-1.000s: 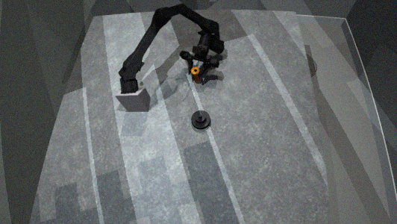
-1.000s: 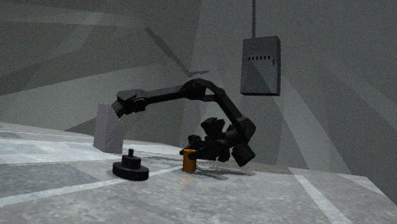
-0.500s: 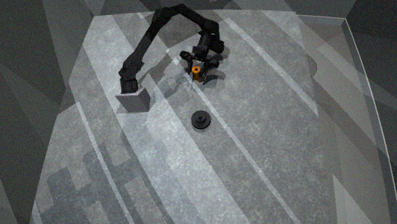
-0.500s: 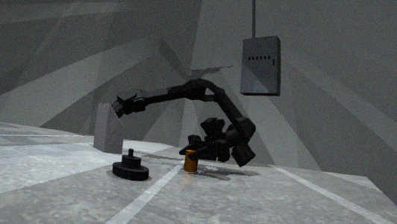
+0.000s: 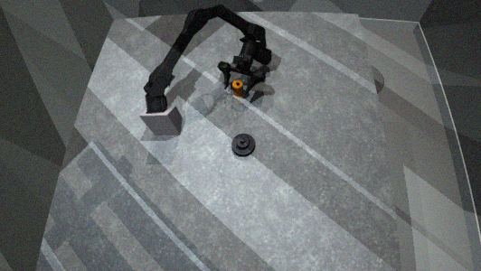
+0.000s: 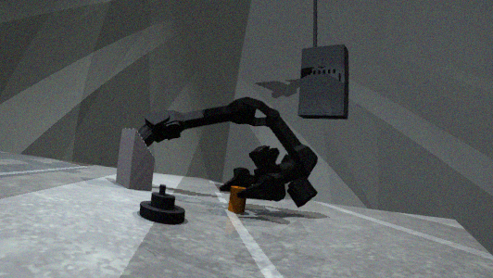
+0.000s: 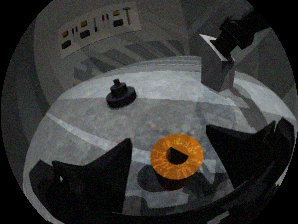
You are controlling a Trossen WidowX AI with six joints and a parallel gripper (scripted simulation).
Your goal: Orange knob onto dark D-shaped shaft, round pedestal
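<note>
Right now the knob is 1 cm ahead of my gripper tip, 3 cm to the left of it and 2 cm below it. Also, from my gripper tip: dark pedestal 1 cm ahead, 21 cm to the right, 2 cm below.
</note>
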